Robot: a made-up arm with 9 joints.
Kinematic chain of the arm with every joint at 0, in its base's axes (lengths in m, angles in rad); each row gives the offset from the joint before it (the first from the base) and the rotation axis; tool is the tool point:
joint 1: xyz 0 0 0.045 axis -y
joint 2: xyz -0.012 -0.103 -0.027 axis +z
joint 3: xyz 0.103 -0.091 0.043 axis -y
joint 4: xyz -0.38 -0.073 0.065 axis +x
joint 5: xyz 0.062 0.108 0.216 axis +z
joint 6: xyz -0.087 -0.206 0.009 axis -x
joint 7: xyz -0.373 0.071 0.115 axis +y
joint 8: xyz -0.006 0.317 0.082 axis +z
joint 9: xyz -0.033 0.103 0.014 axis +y
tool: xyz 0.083 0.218 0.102
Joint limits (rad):
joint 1: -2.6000..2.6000
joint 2: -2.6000..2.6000
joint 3: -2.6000..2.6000
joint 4: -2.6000..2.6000
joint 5: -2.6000..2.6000
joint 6: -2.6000..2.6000
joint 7: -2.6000..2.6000
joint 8: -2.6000..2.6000
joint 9: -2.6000..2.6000
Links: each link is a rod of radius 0.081 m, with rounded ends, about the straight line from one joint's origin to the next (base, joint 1, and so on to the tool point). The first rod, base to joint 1, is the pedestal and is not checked.
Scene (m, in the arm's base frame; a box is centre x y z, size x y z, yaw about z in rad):
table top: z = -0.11
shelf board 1: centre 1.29 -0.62 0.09 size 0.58 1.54 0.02 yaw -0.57
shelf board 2: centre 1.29 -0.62 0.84 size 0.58 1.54 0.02 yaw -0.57
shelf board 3: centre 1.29 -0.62 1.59 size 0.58 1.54 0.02 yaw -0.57
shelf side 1: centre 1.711 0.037 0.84 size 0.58 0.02 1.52 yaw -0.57
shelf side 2: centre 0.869 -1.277 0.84 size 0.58 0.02 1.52 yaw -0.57
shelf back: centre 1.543 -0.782 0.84 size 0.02 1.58 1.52 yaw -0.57
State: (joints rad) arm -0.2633 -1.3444 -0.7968 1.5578 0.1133 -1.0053 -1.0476 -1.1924 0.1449
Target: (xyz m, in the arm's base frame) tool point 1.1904 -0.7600 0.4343
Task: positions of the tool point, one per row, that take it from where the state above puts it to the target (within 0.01 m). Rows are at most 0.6 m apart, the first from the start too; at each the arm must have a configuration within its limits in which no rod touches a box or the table.
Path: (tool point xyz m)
1: -0.8369 -0.1339 1.0278
2: -0.4890 -0.4879 1.1817
3: -0.0499 -0.7441 1.1301
4: 0.4798 -0.6716 0.8663
5: 0.7175 -0.4569 0.4343
6: 0.8628 -0.5520 0.4628
7: 0.9921 -0.6329 0.4774
8: 1.1021 -0.7012 0.4702
9: 1.1904 -0.7601 0.4342

